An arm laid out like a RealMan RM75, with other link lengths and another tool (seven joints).
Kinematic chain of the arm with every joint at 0, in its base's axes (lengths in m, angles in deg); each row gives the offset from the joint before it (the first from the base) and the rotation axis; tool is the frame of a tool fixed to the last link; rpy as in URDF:
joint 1: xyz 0 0 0.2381 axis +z
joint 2: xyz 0 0 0 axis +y
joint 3: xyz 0 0 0.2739 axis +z
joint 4: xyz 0 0 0 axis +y
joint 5: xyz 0 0 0.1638 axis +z
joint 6: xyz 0 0 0 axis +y
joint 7: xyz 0 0 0.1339 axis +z
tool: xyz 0.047 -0.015 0.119 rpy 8.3 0 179.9
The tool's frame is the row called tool.
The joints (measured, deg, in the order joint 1, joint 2, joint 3, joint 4, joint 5, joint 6, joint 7), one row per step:
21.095, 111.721, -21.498, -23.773, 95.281, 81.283, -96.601
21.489, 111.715, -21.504, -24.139, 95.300, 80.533, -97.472
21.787, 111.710, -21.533, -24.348, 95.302, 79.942, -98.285
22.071, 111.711, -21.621, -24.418, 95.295, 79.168, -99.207
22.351, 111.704, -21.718, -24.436, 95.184, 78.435, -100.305
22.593, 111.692, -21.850, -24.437, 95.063, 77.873, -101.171
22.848, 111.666, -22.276, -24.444, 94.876, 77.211, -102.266
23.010, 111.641, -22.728, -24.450, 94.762, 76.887, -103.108
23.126, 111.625, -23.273, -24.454, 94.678, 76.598, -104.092
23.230, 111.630, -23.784, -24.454, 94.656, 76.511, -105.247
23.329, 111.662, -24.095, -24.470, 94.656, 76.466, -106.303
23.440, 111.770, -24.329, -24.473, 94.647, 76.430, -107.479
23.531, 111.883, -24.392, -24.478, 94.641, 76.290, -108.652
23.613, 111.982, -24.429, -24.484, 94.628, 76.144, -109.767
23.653, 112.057, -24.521, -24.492, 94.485, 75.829, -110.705
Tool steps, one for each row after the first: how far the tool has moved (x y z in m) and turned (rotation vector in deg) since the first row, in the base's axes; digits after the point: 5 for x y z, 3 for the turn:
0.00086, 0.00397, 0.00202, 0.578, -1.249, 0.011
0.00170, 0.00690, 0.00327, 1.008, -2.297, 0.019
0.00342, 0.00974, 0.00382, 1.367, -3.392, -0.160
0.00525, 0.01232, 0.00388, 1.656, -4.664, -0.271
0.00644, 0.01433, 0.00359, 1.800, -5.698, -0.299
0.00779, 0.01625, 0.00214, 1.735, -7.126, -0.220
0.00810, 0.01726, 0.00060, 1.589, -8.218, 0.047
0.00849, 0.01795, -0.00121, 1.427, -9.440, 0.386
0.00810, 0.01850, -0.00282, 1.375, -10.700, 0.943
0.00765, 0.01916, -0.00374, 1.470, -11.762, 1.431
0.00700, 0.01986, -0.00497, 1.628, -12.825, 1.940
0.00713, 0.02073, -0.00545, 1.932, -13.848, 2.251
0.00740, 0.02157, -0.00575, 2.238, -14.828, 2.521
0.00873, 0.02205, -0.00655, 2.343, -15.809, 2.582

